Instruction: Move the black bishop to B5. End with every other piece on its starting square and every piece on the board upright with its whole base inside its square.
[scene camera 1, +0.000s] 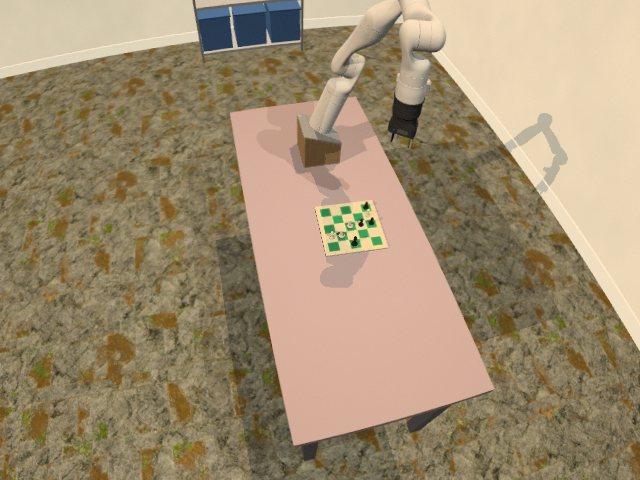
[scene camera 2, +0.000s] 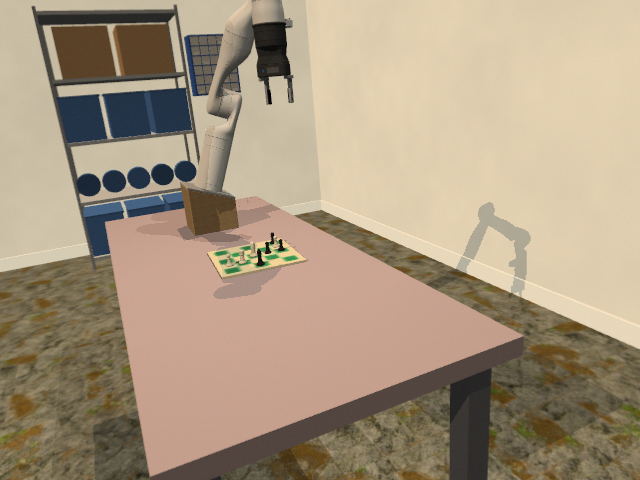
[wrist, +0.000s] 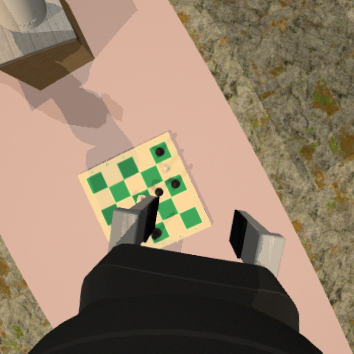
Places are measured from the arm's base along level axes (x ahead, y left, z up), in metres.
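Pixels of known places: gripper, fingertip midpoint: (scene camera 1: 400, 143) (scene camera 2: 280, 103) (wrist: 194, 218); arm's base, link origin: (scene camera 1: 319, 126) (scene camera 2: 208, 188) (wrist: 21, 10).
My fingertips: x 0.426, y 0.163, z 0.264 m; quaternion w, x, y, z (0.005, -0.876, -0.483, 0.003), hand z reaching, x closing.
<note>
Ahead of a thing's pixels: the offset from my fingertips to its top centre. "*": to the spot under its first point. Level surfaces: height alone.
The chessboard @[dx -0.010, dy -0.111, dz -0.387 m] (scene camera 1: 326, 220) (wrist: 112, 175) has five columns and five rows. Black pieces stand upright at A1 @[dx -0.090, dy -0.037, dz -0.355 m] (scene camera 1: 366, 205) (scene camera 2: 272, 237) (wrist: 160, 151), A3 @[dx -0.015, dy -0.033, dz -0.355 m] (scene camera 1: 371, 221) (scene camera 2: 280, 244) (wrist: 175, 184), B3 @[dx -0.013, dy -0.072, dz -0.355 m] (scene camera 1: 360, 222) (scene camera 2: 267, 247) (wrist: 159, 192) and C5 @[dx +0.066, dy -0.112, dz -0.343 m] (scene camera 1: 354, 241) (scene camera 2: 260, 257) (wrist: 156, 233). Which is the bishop is too small to tell. The cream B5 square @[* dx +0.062, dy -0.069, dz -0.387 m] (scene camera 1: 366, 241) (wrist: 175, 225), in the row farthest from the arm's base, holds no piece. My gripper (scene camera 1: 401, 143) (scene camera 2: 279, 102) (wrist: 194, 218) is open and empty, high above the board's level; its left finger hides part of the board in the wrist view.
White pieces stand at A2 @[dx -0.053, dy -0.039, dz -0.355 m] (scene camera 1: 368, 212), C3 @[dx -0.012, dy -0.112, dz -0.347 m] (scene camera 1: 349, 225) (scene camera 2: 253, 250), D4 @[dx +0.027, dy -0.150, dz -0.354 m] (scene camera 1: 341, 234) (scene camera 2: 241, 256) and E4 @[dx +0.029, dy -0.185, dz -0.355 m] (scene camera 1: 332, 236) (scene camera 2: 229, 259). The arm's wooden base block (scene camera 1: 321, 152) (scene camera 2: 210, 212) stands on the pink table @[dz -0.393 m] (scene camera 1: 361, 320) (scene camera 2: 310, 330) behind the board. A shelf unit (scene camera 2: 118, 78) stands farther back.
</note>
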